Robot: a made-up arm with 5 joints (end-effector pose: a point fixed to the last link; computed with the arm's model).
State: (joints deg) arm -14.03 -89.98 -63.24 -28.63 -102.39
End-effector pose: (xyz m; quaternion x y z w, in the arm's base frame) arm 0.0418 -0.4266 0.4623 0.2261 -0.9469 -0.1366 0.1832
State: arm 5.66 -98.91 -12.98 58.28 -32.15
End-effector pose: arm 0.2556 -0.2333 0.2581 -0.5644 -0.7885 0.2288 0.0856
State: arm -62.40 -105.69 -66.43 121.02 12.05
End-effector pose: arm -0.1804 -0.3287 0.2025 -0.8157 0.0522 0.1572 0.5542
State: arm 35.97 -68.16 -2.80 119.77 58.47
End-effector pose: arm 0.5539 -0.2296 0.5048 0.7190 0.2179 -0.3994 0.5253
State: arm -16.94 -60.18 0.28 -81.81 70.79
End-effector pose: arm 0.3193 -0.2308 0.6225 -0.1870 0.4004 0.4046 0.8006
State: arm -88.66 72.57 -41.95 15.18 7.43
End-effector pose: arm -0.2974 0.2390 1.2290 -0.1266 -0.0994 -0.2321 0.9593
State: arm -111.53 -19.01 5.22 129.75 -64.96
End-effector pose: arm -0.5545 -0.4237 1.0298 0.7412 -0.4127 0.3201 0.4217
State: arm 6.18 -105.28 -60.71 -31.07 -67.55
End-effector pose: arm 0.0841 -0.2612 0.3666 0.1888 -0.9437 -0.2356 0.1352
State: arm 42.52 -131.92 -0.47 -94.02 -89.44
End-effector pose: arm 0.2547 -0.3233 0.3215 0.9041 -0.2970 0.2570 0.1684
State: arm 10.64 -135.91 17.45 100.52 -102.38
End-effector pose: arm 0.0563 -0.2069 0.2389 -0.6731 -0.4249 0.2933 0.5294
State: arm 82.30 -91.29 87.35 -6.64 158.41
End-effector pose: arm 0.0766 0.4068 0.4009 -0.3805 -0.2999 0.7957 0.3635
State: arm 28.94 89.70 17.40 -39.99 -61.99
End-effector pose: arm -0.0827 -0.4632 1.0802 0.3957 0.1482 0.0309 0.9058
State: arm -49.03 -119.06 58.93 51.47 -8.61
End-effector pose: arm -0.3119 -0.5305 0.2224 0.4506 0.4337 -0.7783 0.0556
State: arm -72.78 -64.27 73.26 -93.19 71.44
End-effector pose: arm -0.2219 -0.5970 0.3912 0.0161 0.8458 -0.2492 0.4715
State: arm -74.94 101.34 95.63 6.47 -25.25
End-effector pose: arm -0.6878 0.1691 0.9416 0.4361 -0.7886 -0.1701 0.3988
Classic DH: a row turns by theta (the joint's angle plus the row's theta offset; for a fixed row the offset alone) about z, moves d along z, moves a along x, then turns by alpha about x. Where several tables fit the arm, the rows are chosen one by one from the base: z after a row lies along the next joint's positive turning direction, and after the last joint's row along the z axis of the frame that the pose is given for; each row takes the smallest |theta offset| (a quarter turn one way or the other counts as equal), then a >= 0, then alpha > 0; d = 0 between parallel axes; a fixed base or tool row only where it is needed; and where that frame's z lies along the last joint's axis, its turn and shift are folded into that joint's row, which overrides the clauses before.
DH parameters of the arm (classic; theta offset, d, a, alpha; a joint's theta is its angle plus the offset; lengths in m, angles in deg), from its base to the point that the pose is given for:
base (fixed): 20.74 0 -0.1101 0
joint 1: -19.8 0.7288 0.0322 90.4
joint 2: 0 0.3208 0.2586 89.6
joint 3: -89.07 -0.3374 -0.002 -90
joint 4: 90 -0.002 0.06 -90
joint 5: 45.27 -0.1308 -0.1202 62.89
tool (fixed): -160.35 0.1686 0 0

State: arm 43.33 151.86 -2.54 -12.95 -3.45
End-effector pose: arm -0.3235 -0.5967 0.5908 0.3163 -0.7372 0.3708 0.4680
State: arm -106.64 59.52 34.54 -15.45 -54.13
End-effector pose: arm -0.4662 0.0488 1.1768 0.4856 -0.2806 -0.7277 0.3948
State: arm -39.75 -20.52 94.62 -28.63 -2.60
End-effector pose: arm -0.0648 -0.7326 0.9662 0.2538 0.2346 -0.8954 0.2807
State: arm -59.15 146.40 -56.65 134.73 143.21
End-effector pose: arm -0.7519 -0.0221 0.6625 0.2943 -0.7430 0.5621 0.2130
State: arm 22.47 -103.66 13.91 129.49 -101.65
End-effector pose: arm 0.3813 -0.0987 0.3682 -0.7781 -0.4943 -0.0321 0.3862
